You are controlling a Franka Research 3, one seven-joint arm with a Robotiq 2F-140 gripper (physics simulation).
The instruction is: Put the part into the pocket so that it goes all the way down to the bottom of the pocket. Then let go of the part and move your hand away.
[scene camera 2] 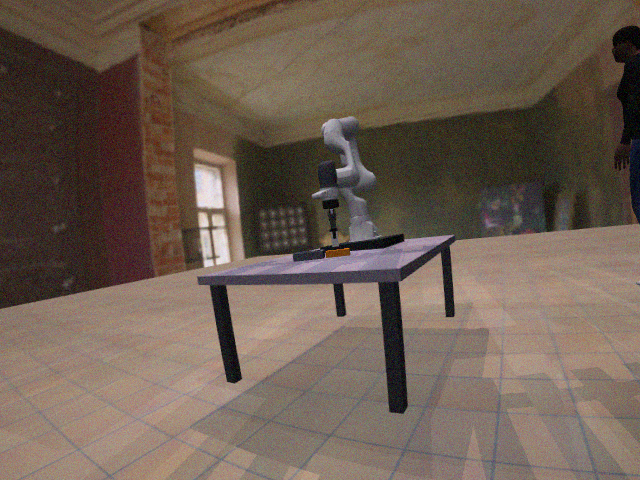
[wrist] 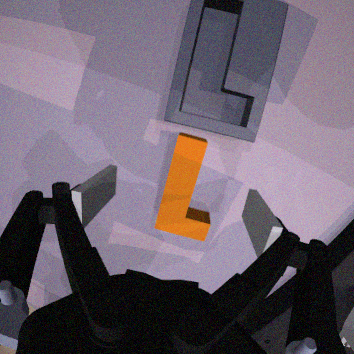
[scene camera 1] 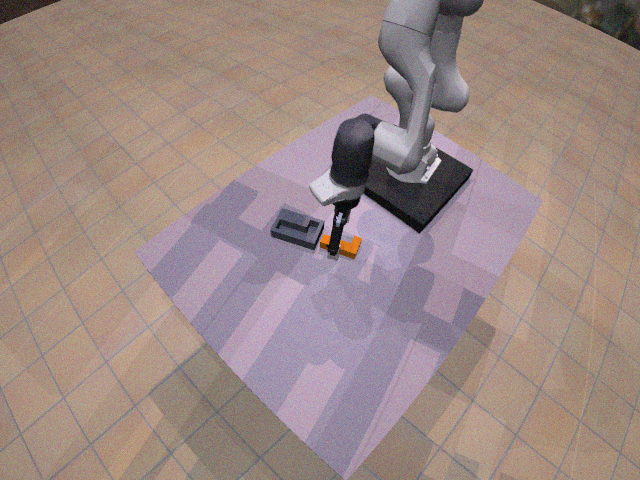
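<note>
The orange L-shaped part (scene camera 1: pixel 352 250) (scene camera 2: pixel 337 252) (wrist: pixel 177 185) lies flat on the table, outside the pocket. Its short foot is at the end away from the grey block in the wrist view. The grey block (scene camera 1: pixel 295 238) (scene camera 2: pixel 308 255) (wrist: pixel 262 55) lies beside it, a small gap apart, with its empty L-shaped pocket (wrist: pixel 212 60) facing up. My gripper (scene camera 1: pixel 334 252) (scene camera 2: pixel 334 243) (wrist: pixel 179 191) is wide open, pointing down over the part, with a finger to each side and space between the pads and the part. Its exact height is hard to tell. In scene camera 1 the gripper hides the part's middle.
The table (scene camera 1: pixel 315 413) (scene camera 2: pixel 299 277) carries the block and the part. The arm's black base plate (scene camera 1: pixel 418 219) (scene camera 2: pixel 395 239) stands behind them. A person (scene camera 2: pixel 631 103) stands far off at the right in scene camera 2.
</note>
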